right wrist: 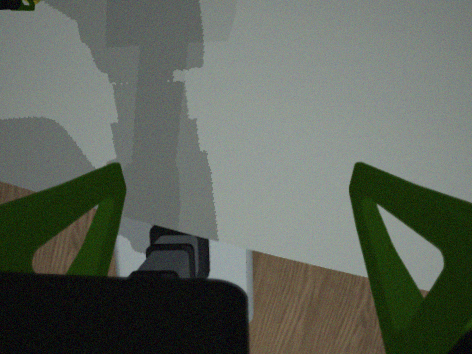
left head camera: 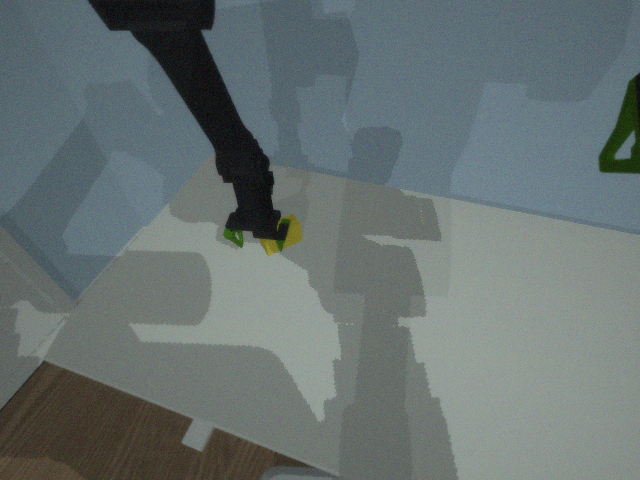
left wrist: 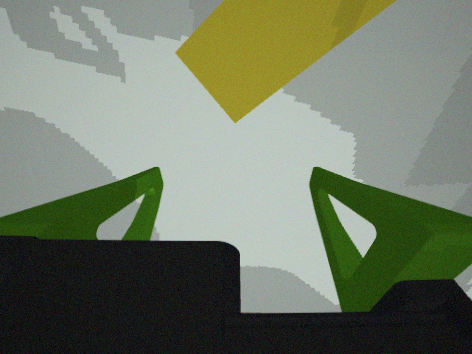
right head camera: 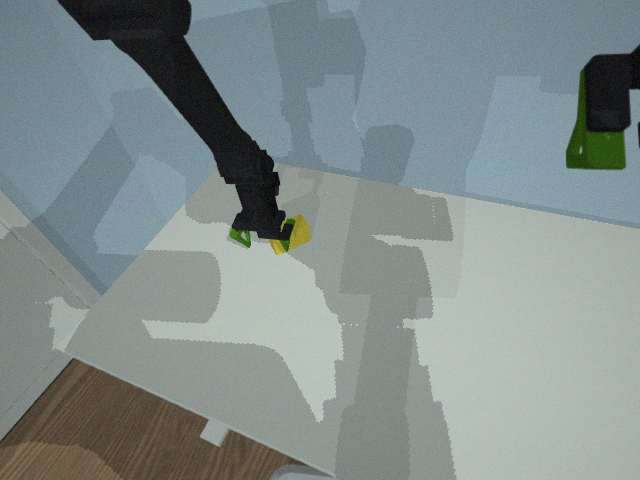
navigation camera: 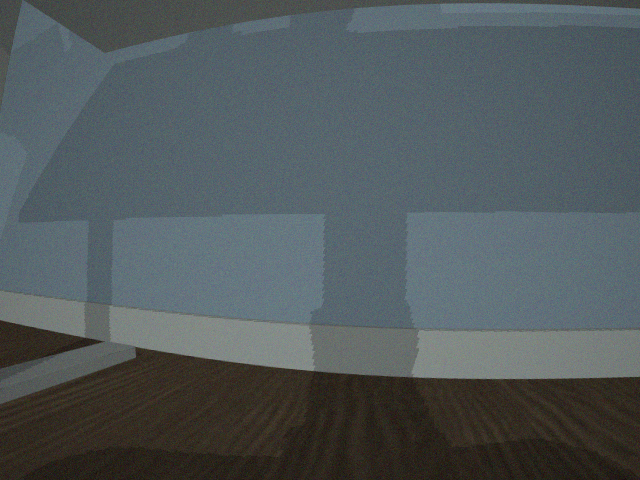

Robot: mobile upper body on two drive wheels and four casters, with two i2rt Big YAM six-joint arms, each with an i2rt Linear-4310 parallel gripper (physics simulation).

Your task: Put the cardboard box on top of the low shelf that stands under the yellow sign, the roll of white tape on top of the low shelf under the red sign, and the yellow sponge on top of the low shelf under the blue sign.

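The yellow sponge lies on the white table top. My left gripper is open and empty over the table top. In the left wrist view the sponge lies beyond the fingertips, not between them; in the head views the right-hand finger overlaps it. My right gripper is open and empty, high above the table's near edge; part of it shows at the right of the head views. The cardboard box, the white tape, the low shelves and the coloured signs do not show.
A blue wall stands behind the table. A pale grey surface adjoins the table's left side. Wooden floor shows in front. A grey bar lies low at the left.
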